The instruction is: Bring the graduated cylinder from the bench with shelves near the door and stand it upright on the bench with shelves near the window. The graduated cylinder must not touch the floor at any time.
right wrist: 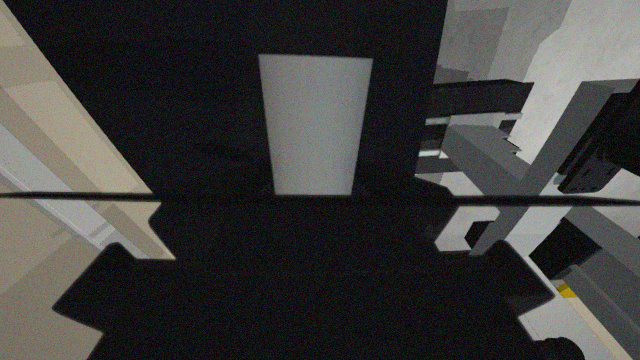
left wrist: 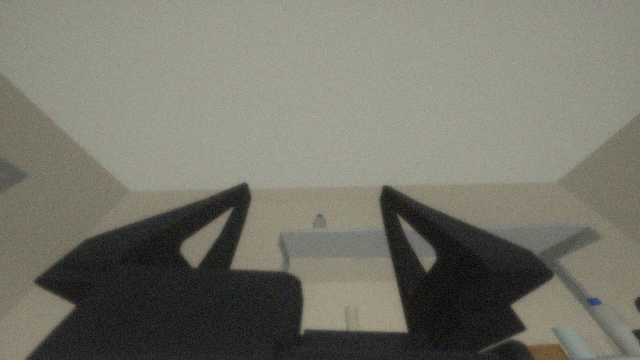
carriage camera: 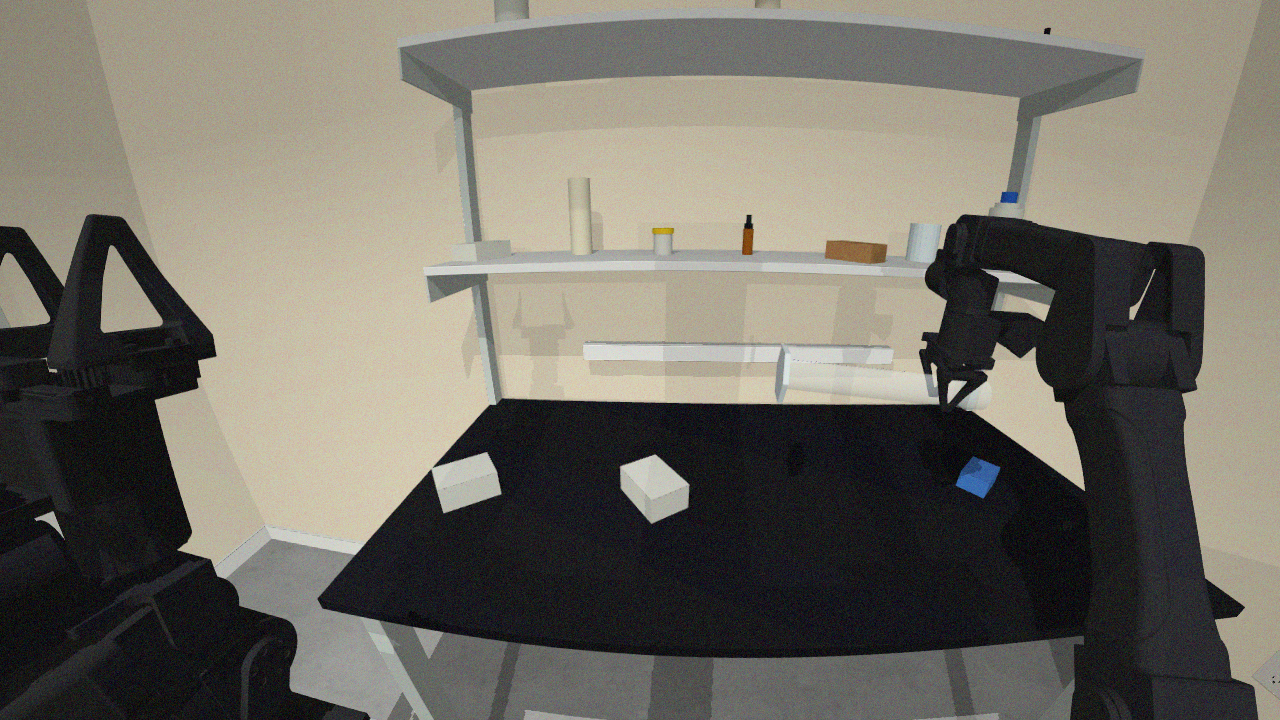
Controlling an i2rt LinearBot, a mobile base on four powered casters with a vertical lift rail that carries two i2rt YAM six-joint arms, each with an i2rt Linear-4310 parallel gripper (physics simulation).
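Places are measured from the left arm's base along level axes (x up, y ahead, z left), in centimetres.
Pixels of known places: left gripper, fingertip midpoint: (left wrist: 314,191) (carriage camera: 51,221); right gripper, fingertip midpoint: (right wrist: 313,161) (carriage camera: 938,404); right arm's base, link origin: (right wrist: 617,138).
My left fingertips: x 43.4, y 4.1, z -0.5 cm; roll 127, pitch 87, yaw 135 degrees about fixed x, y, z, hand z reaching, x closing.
Behind a point stands the place of what it marks.
The pale graduated cylinder (carriage camera: 863,380) @(y 43.6, x 18.8, z -62.2 cm) (right wrist: 316,125) @(y 42.9, x 19.3, z -80.1 cm) is held lying roughly level above the back right of the black bench top (carriage camera: 716,573) @(y 36.2, x -12.9, z -41.9 cm), its wide base toward the picture's left. My right gripper (carriage camera: 954,394) @(y 43.9, x 14.8, z -75.9 cm) is shut on it near the end away from the base. In the right wrist view the fingers hide part of the cylinder. My left gripper (carriage camera: 60,223) @(y 4.1, x 43.4, z -0.5 cm) (left wrist: 314,191) @(y 4.1, x 43.4, z -0.5 cm) is open and empty, pointing up at the far left, away from the cylinder. No door or window can be made out.
Two white boxes (carriage camera: 466,483) @(y 48.7, x -7.6, z 6.6 cm) (carriage camera: 654,490) @(y 50.1, x -7.1, z -30.9 cm) and a blue block (carriage camera: 977,477) @(y 56.5, x -8.9, z -100.6 cm) lie on the bench. A lower shelf (carriage camera: 716,262) @(y 68.9, x 32.6, z -42.0 cm) behind carries a tall cream cylinder (carriage camera: 580,216) @(y 84.5, x 41.7, z -11.7 cm), a small jar, an amber bottle and a brown box (carriage camera: 855,251) @(y 76.9, x 35.0, z -73.1 cm). An upper shelf (carriage camera: 769,53) @(y 84.7, x 76.6, z -53.9 cm) spans above.
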